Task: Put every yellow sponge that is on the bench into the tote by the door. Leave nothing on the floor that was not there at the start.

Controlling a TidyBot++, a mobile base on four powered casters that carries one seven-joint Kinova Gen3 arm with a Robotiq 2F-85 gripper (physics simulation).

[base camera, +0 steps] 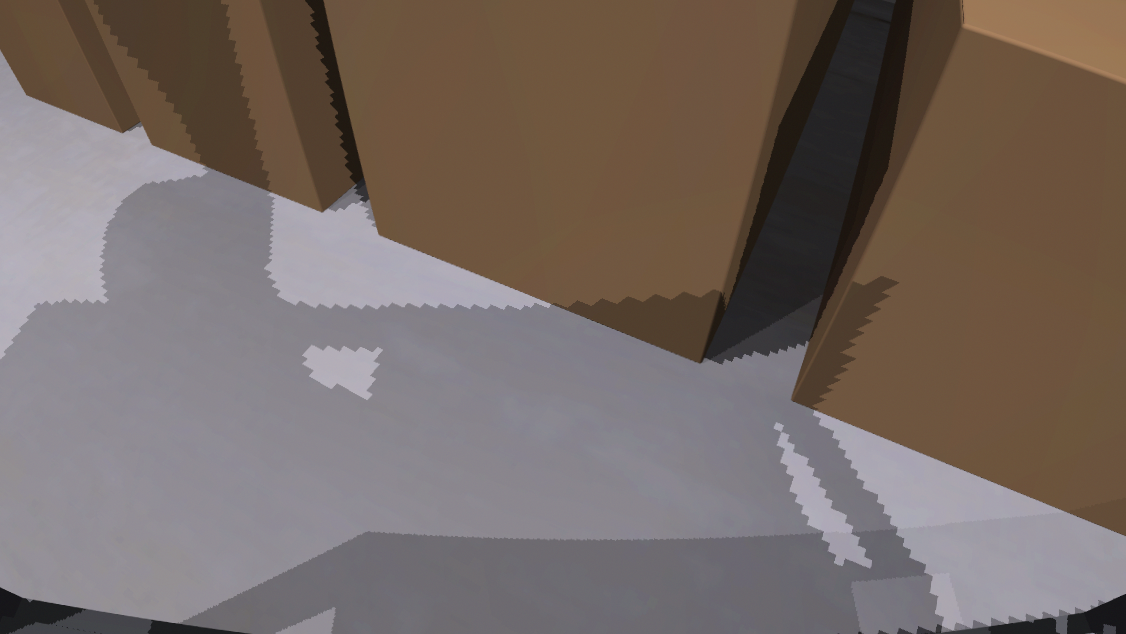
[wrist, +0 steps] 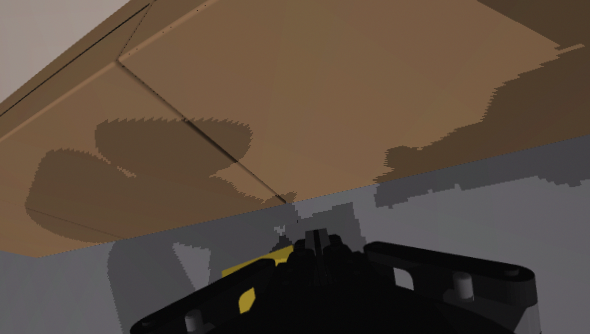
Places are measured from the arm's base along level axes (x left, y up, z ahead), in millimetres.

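Pixels of known places: gripper, fingertip midpoint: (wrist: pixel 318 244).
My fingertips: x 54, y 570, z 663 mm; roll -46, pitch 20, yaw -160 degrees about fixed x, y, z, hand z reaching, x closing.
Observation:
Behind a point stands the place of what it marks.
A yellow block-like thing (wrist: pixel 284 254) @[x 80, y 562, z 675 mm], which may be a sponge, shows in the wrist view beyond the left side of my gripper. Most of it is hidden by the gripper's linkage, and a bit of yellow shows through an opening there. My gripper (wrist: pixel 318 244) @[x 54, y 570, z 663 mm] is shut with nothing between the fingers. It points toward the grey surface near the foot of the brown faces. Whether it touches the yellow thing cannot be told. The tote and the bench top cannot be made out in either view.
Large brown boxes or cabinets (base camera: pixel 543 141) (wrist: pixel 340 90) stand in a row on the grey floor (base camera: pixel 472 441) @[x 53, y -397, z 304 mm]. A dark narrow gap separates the middle one from another brown box (base camera: pixel 1000 259) @[x -219, y -228, z 306 mm] at the right. Shadows fall across the floor and the brown faces.

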